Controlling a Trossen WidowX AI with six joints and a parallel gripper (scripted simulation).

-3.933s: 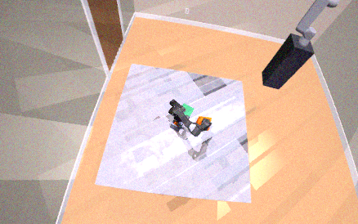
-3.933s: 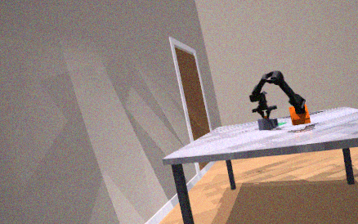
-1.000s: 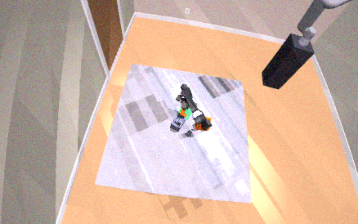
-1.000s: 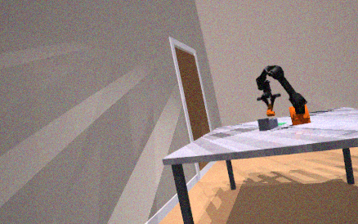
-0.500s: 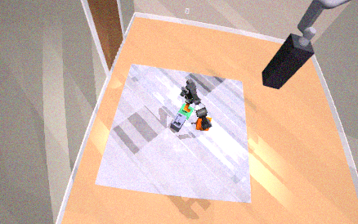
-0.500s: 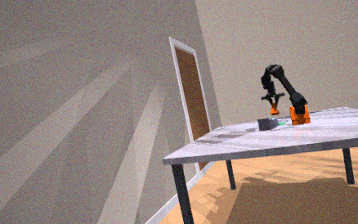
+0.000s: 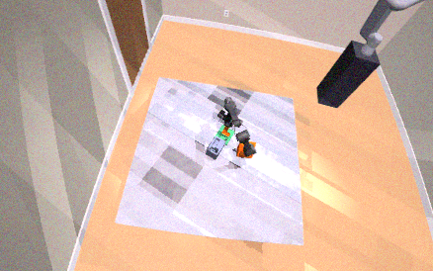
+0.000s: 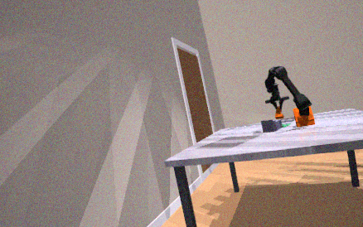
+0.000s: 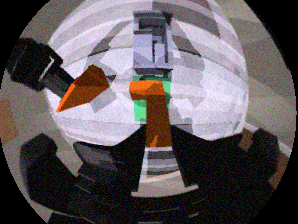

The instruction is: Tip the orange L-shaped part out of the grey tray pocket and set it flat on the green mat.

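The green mat lies 150 mm below my gripper tip, 20 mm to the left of it and 10 mm ahead of it. Round my gripper tip: orange L-shaped part (30 mm to the left, 30 mm below, 10 mm behind).
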